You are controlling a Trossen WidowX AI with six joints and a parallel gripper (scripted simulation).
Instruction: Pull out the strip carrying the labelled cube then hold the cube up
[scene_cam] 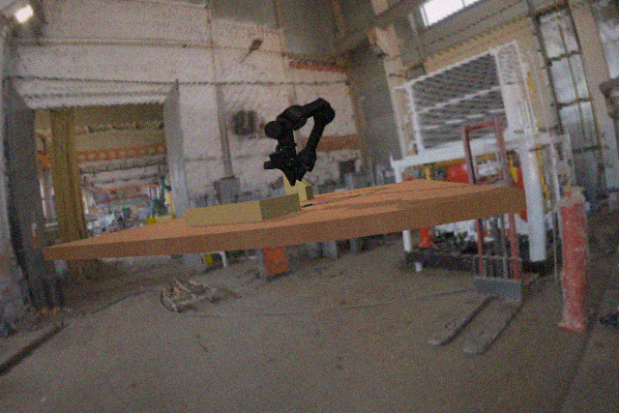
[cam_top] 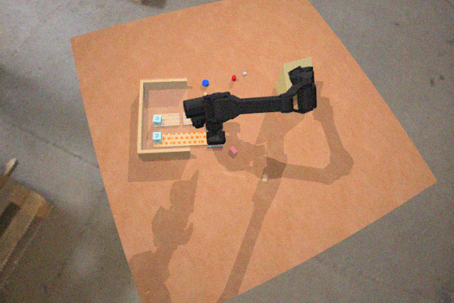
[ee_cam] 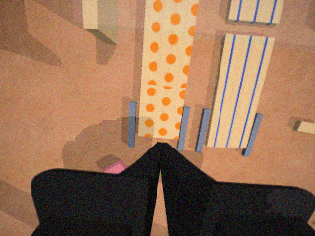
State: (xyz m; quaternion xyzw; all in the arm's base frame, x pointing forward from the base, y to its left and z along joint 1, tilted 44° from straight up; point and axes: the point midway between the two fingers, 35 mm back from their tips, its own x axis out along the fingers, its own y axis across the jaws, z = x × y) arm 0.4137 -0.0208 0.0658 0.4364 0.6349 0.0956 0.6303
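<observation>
The pink block is 50 mm behind my gripper tip, 90 mm to the left of it and 70 mm below it. The rest, counted from my gripper tip: blue disc 110 mm behind, 240 mm to the right, 70 mm below; red cylinder 230 mm behind, 200 mm to the right, 60 mm below; orange-dotted strip 90 mm ahead, 40 mm to the right, 70 mm below.
</observation>
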